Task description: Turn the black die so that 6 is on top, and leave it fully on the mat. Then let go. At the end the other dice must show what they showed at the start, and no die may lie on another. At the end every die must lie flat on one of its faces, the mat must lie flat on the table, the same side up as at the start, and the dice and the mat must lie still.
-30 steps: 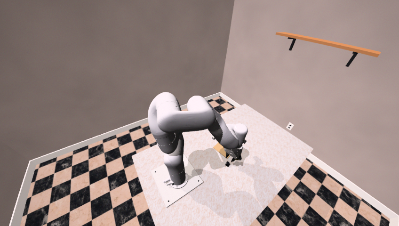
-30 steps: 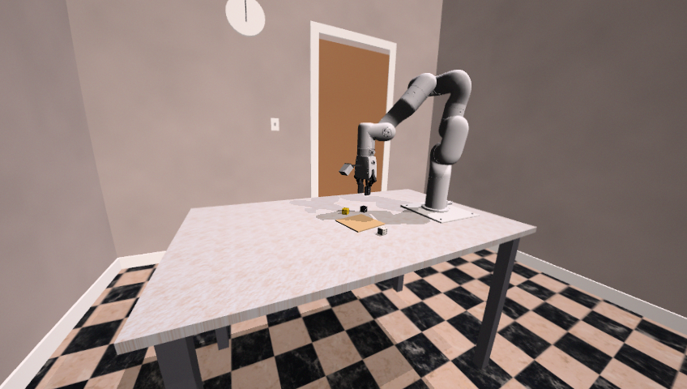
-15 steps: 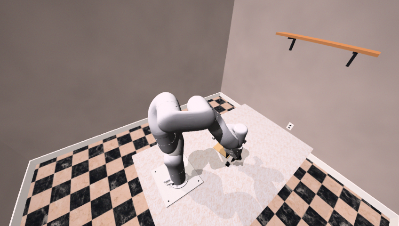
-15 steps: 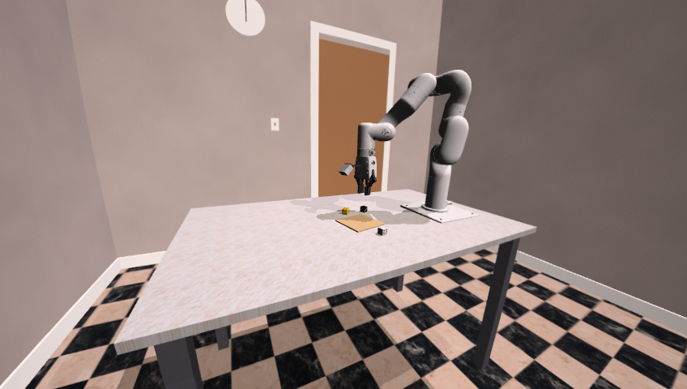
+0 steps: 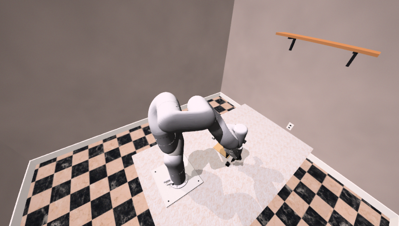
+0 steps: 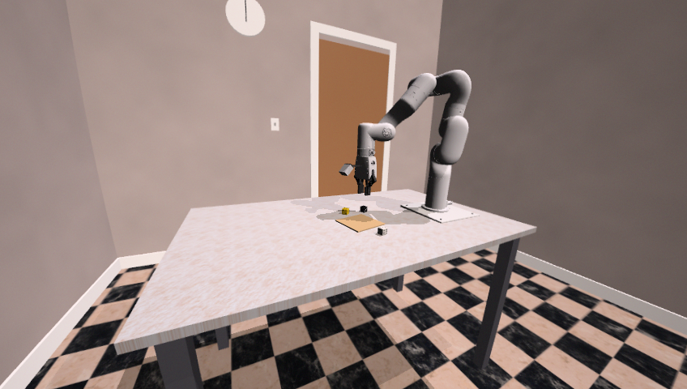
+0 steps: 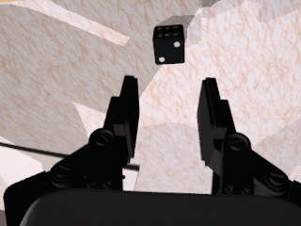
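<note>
My hand is 90 mm above the black die. The rest, counted from my hand: white die (250 mm to the left, 90 mm below, 50 mm ahead); tan mat (120 mm to the left, 100 mm below, 80 mm ahead); yellow die (90 mm below, 90 mm ahead).
</note>
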